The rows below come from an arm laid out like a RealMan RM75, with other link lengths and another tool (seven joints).
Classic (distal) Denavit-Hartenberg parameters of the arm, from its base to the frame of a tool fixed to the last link. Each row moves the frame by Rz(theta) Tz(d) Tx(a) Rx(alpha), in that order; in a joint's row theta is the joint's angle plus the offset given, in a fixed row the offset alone. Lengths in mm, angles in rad.
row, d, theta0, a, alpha
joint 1, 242.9, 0, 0, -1.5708
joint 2, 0, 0, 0, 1.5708
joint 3, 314.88, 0, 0, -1.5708
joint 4, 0, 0, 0, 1.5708
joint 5, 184.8, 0, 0, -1.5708
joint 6, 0, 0, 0, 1.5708
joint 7, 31.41, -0.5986, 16.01, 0.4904
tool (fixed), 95.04, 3.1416, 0, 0
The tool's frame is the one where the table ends.
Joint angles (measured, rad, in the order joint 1, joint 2, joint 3, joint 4, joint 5, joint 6, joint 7), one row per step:
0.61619, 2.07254, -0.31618, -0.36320, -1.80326, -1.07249, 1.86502
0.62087, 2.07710, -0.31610, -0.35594, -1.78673, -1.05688, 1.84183
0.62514, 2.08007, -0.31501, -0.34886, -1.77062, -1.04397, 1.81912
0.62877, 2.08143, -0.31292, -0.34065, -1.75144, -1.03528, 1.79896
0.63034, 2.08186, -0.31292, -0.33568, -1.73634, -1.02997, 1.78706
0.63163, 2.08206, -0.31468, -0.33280, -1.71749, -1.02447, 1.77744
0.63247, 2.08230, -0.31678, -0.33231, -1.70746, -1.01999, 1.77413
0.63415, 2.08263, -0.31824, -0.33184, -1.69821, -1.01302, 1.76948
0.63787, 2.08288, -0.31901, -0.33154, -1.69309, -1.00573, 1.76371
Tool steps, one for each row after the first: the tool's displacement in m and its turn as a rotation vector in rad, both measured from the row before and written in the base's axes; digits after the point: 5 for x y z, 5 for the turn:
-0.00129, 0.00144, -0.00179, 0.01282, -0.00705, -0.00201
-0.00104, 0.00142, -0.00096, 0.01317, -0.00671, -0.00116
-0.00090, 0.00129, -0.00037, 0.01467, -0.00076, -0.00113
-0.00032, 0.00069, 0.00010, 0.01059, 0.00106, -0.00177
-0.00027, 0.00090, 0.00079, 0.01313, 0.00288, -0.00276
-0.00011, 0.00057, 0.00049, 0.00663, 0.00126, -0.00274
-0.00011, 0.00082, 0.00057, 0.00703, -0.00106, -0.00375
-0.00080, 0.00150, 0.00049, 0.00488, -0.00470, -0.00105

